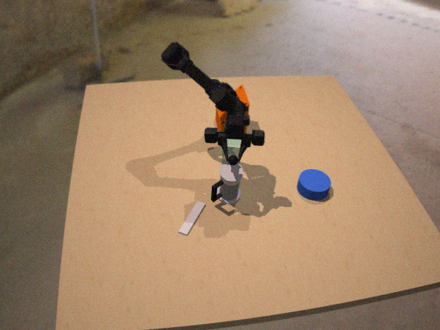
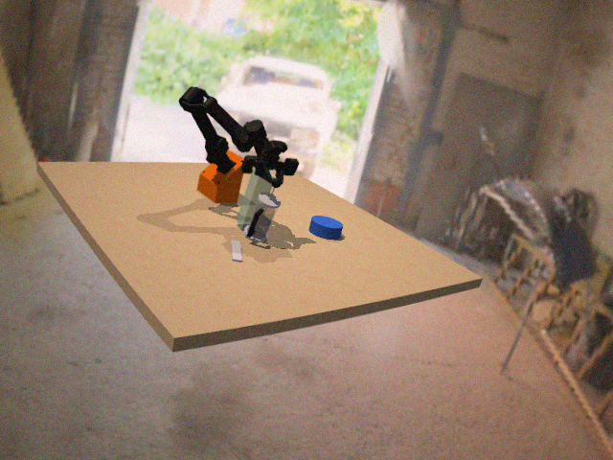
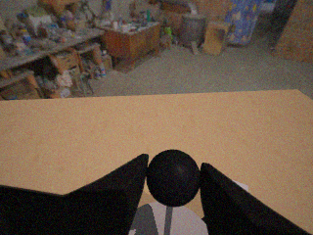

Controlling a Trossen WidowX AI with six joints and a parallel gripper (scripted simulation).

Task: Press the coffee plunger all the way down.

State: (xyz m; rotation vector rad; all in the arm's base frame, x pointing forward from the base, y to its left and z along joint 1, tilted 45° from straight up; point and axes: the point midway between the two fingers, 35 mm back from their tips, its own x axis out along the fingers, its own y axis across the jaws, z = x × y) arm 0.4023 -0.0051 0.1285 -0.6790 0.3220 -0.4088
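Right now my gripper tip is 3 cm past the coffee press, 1 cm to the left of it and 11 cm above it.
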